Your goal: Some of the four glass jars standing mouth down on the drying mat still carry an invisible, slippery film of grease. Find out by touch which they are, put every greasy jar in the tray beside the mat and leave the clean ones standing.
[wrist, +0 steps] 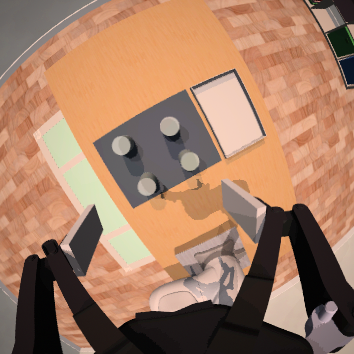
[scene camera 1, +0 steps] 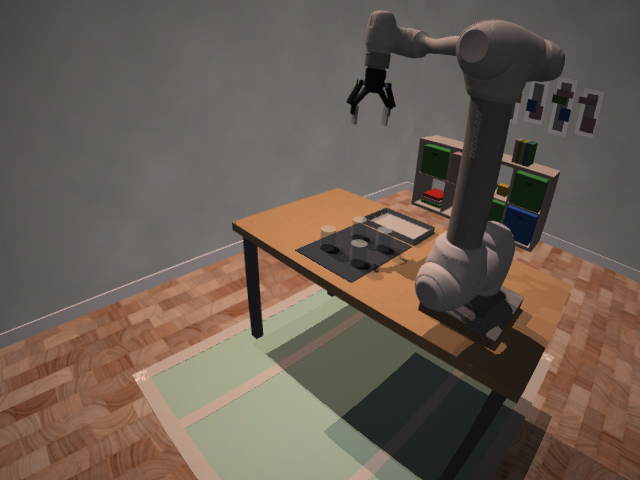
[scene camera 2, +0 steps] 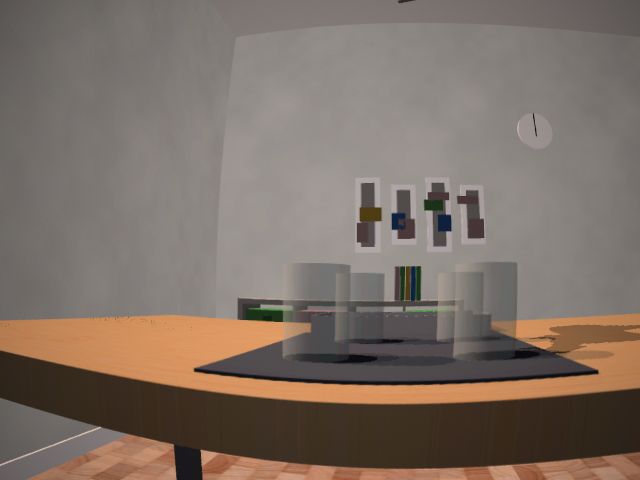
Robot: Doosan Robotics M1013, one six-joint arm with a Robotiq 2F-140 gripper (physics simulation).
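Frame: origin at the arm's base, x ahead, y left, z up, level; centimetres.
Where they show: gripper, between the fingertips: (wrist: pixel 159 205) (scene camera 1: pixel 369 124); arm's base, origin of its link: (wrist: pixel 217 258).
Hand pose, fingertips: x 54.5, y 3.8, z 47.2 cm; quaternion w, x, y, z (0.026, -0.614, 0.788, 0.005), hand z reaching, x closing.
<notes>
Each offset is from my fingertips to the top centre of the thing. Level surfaces: height alone.
Four pale glass jars stand mouth down on the dark mat @(dz -52.5 cm) (scene camera 1: pixel 336 266) (scene camera 2: pixel 403 374) (wrist: pixel 145 127): the left one @(dx +7.6, dy +10.9, dz -43.6 cm) (scene camera 1: pixel 327 238) (scene camera 2: pixel 314 310) (wrist: pixel 122 145), the front one @(dx -8.7, dy +9.1, dz -43.6 cm) (scene camera 1: pixel 358 254) (scene camera 2: pixel 496 310) (wrist: pixel 147 184), the back one @(dx +6.7, dy -6.2, dz -43.6 cm) (scene camera 1: pixel 358 227) (scene camera 2: pixel 369 304) (wrist: pixel 170 126), and the right one @(dx -6.8, dy -7.8, dz -43.6 cm) (scene camera 1: pixel 384 239) (scene camera 2: pixel 446 304) (wrist: pixel 190 161). No grease can be seen. The tray @(dx +3.2, dy -30.6, dz -49.8 cm) (scene camera 1: pixel 423 236) (scene camera 2: pixel 403 322) (wrist: pixel 230 115) lies beside the mat and holds nothing. My gripper (scene camera 1: pixel 369 122) (wrist: pixel 159 205) is open and empty, high above the table and apart from every jar.
The wooden table @(dz -52.8 cm) (scene camera 1: pixel 289 222) (scene camera 2: pixel 155 335) (wrist: pixel 150 50) carries the mat, the tray and the arm's base (scene camera 1: pixel 496 330) at its other end. A shelf unit (scene camera 1: pixel 549 206) stands beyond the table. The arm's shadow falls on the table beside the mat.
</notes>
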